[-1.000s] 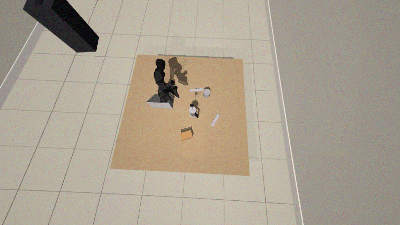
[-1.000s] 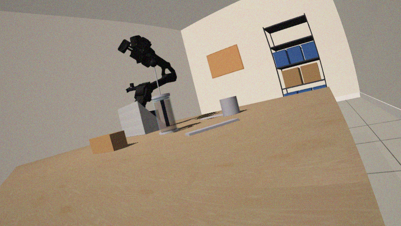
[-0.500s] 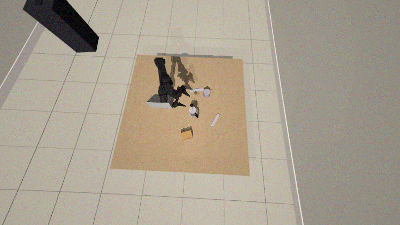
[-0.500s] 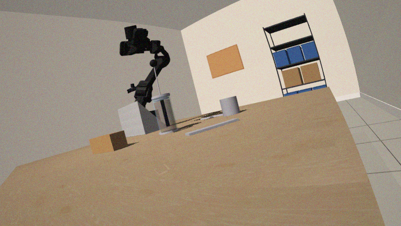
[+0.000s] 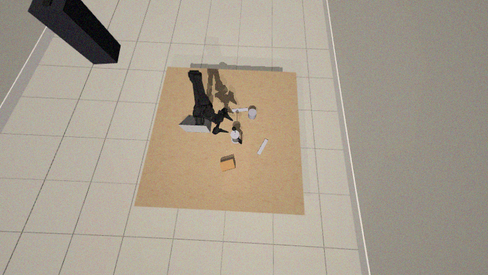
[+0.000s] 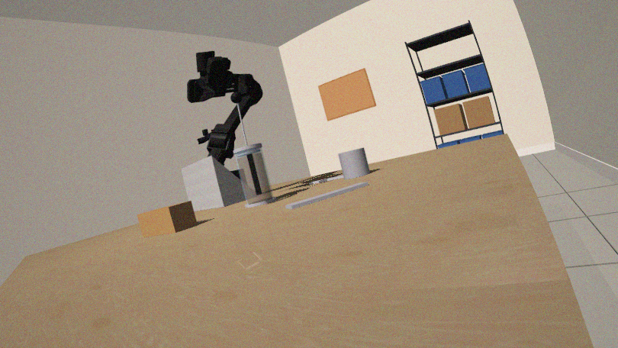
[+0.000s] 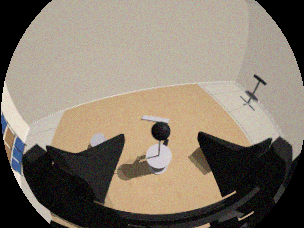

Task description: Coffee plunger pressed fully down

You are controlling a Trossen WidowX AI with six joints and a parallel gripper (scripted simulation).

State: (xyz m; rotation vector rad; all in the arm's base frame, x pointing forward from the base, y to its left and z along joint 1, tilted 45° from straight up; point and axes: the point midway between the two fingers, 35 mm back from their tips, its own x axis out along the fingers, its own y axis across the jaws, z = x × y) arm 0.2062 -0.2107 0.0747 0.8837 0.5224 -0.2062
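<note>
The coffee press is 160 mm below my gripper tip, 30 mm ahead of it and 20 mm to the right of it. Also, from my gripper tip: orange box (260 mm below, 230 mm to the right, 60 mm behind).
</note>
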